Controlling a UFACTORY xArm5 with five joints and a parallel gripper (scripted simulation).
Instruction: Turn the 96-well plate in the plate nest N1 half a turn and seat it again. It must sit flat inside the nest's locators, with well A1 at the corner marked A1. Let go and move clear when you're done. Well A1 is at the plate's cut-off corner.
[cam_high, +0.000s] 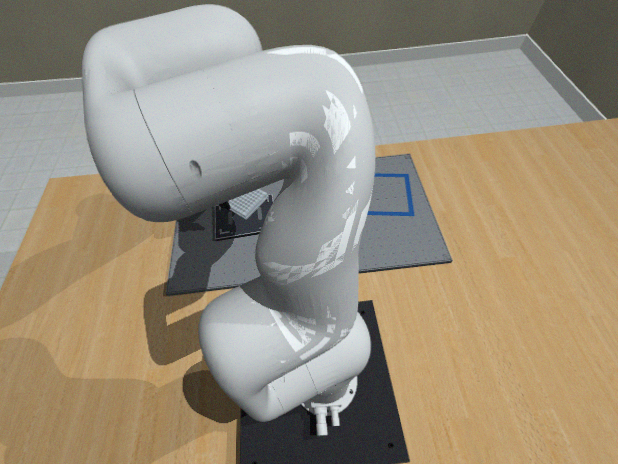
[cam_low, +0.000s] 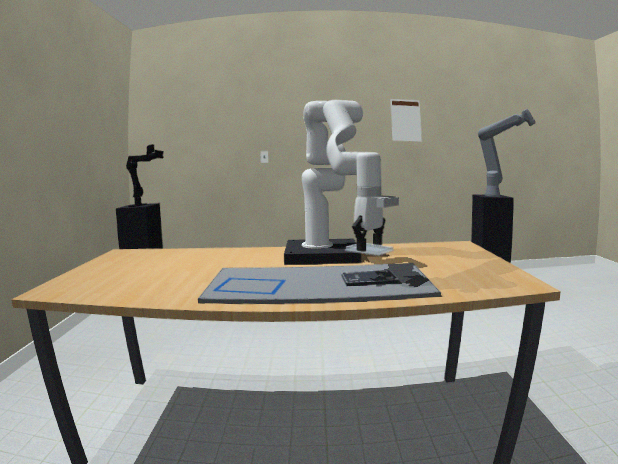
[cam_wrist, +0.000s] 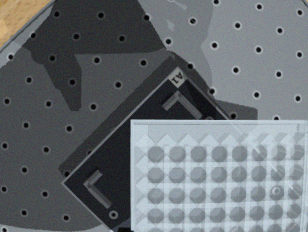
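Now: the white 96-well plate 1 cm below my hand. The rest, counted from my hand: plate nest: 10 cm below; A1 label: 10 cm below, 8 cm to the left, 5 cm ahead.
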